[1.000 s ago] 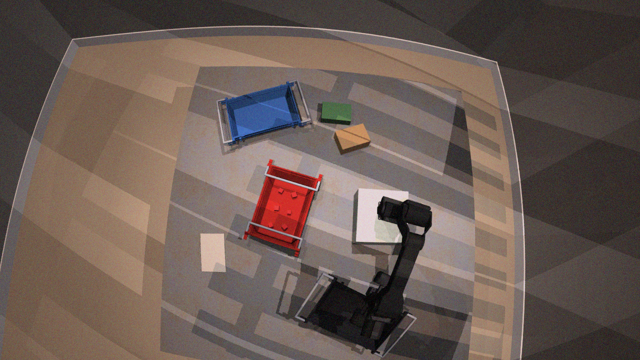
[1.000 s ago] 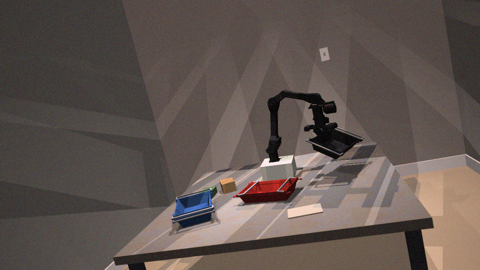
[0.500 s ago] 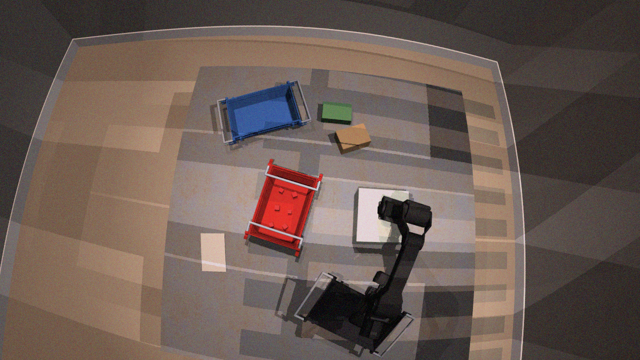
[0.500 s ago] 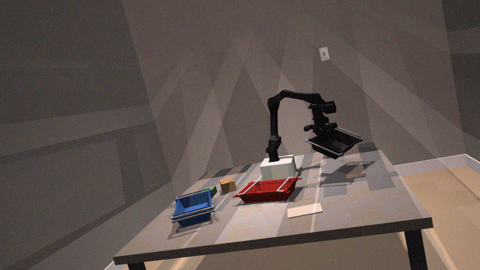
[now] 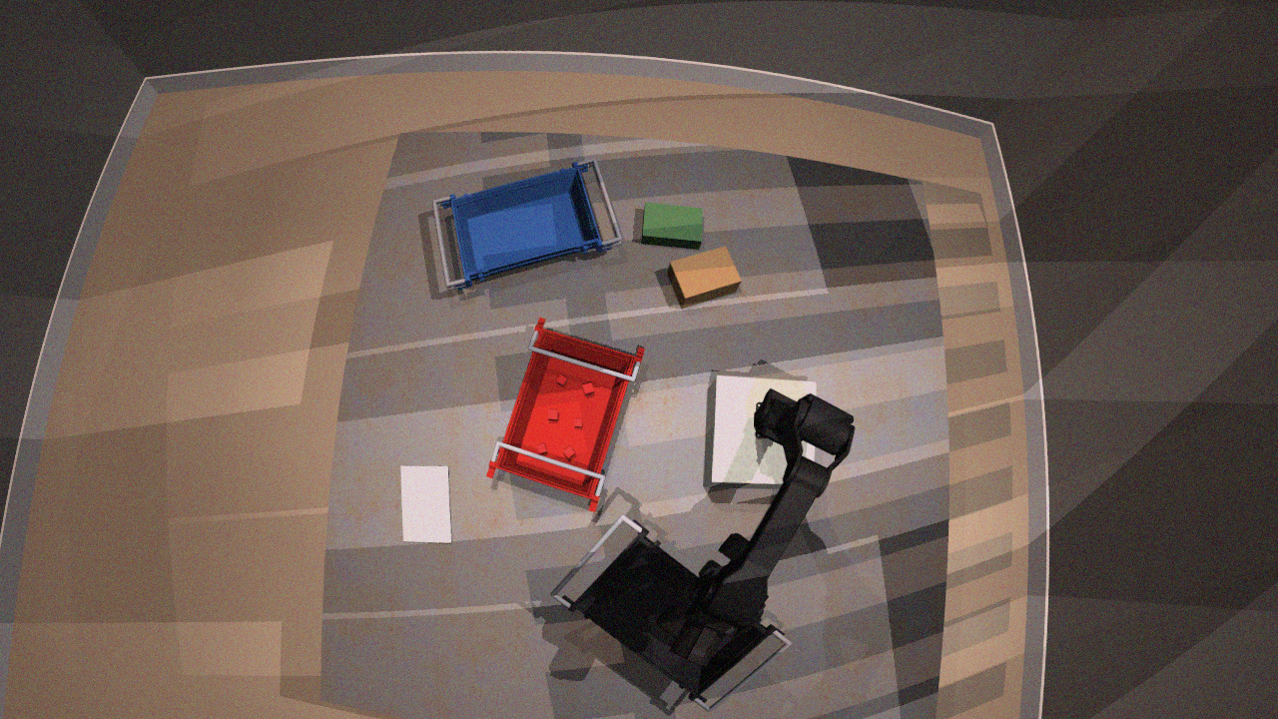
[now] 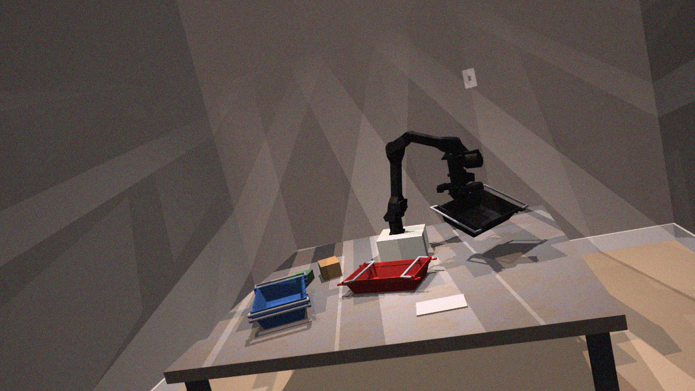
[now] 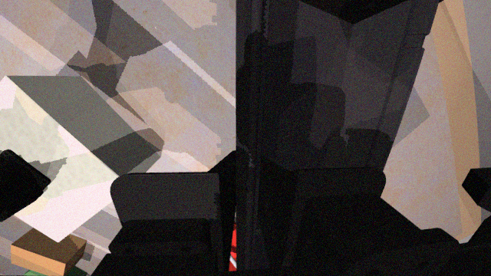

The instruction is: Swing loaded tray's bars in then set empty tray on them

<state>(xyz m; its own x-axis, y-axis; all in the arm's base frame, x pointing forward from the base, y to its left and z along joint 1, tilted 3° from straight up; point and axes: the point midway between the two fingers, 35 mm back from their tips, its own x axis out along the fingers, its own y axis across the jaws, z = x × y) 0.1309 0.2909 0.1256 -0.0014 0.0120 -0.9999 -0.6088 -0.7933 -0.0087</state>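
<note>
My gripper tip is 7 cm to the right of the black tray, 5 cm short of it and 1 cm above it. The rest, counted from my gripper tip: orange block 59 cm to the right, 15 cm below, 1 cm behind; green block 71 cm to the right, 16 cm below, 5 cm ahead; pale card 50 cm ahead, 17 cm below, 11 cm to the right.
</note>
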